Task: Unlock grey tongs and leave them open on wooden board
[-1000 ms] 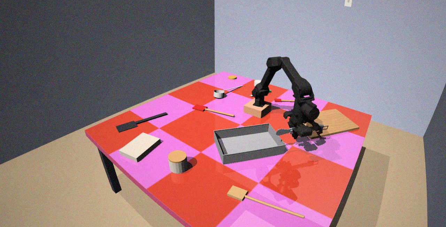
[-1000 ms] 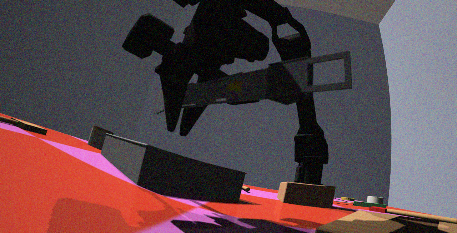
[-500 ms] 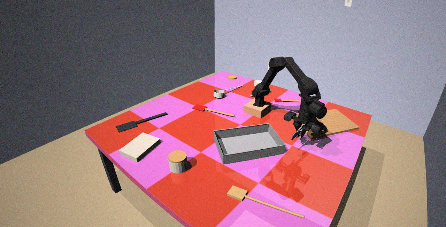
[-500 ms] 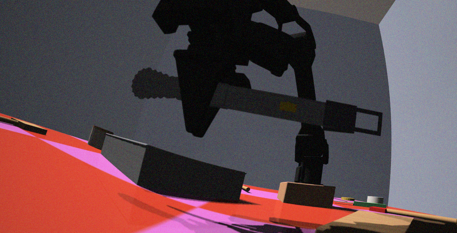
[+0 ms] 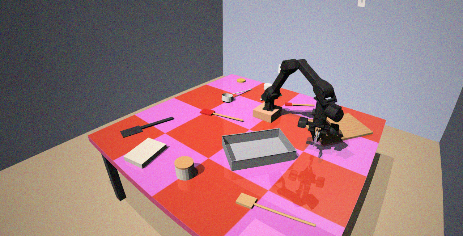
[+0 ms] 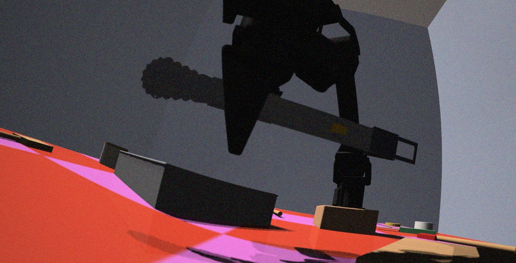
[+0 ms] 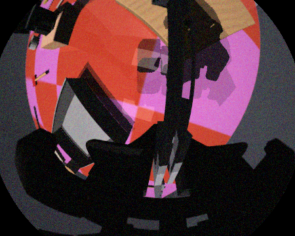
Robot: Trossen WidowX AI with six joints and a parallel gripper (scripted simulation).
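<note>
Right now the wooden board is 32 cm behind my gripper tip, 7 cm to the left of it and 7 cm below it. The rest, counted from my gripper tip: red spatula (61 cm to the right, 9 cm behind, 7 cm below); then black spatula (88 cm to the right, 25 cm ahead, 7 cm below); then roasting tin (24 cm to the right, 12 cm ahead, 5 cm below).
</note>
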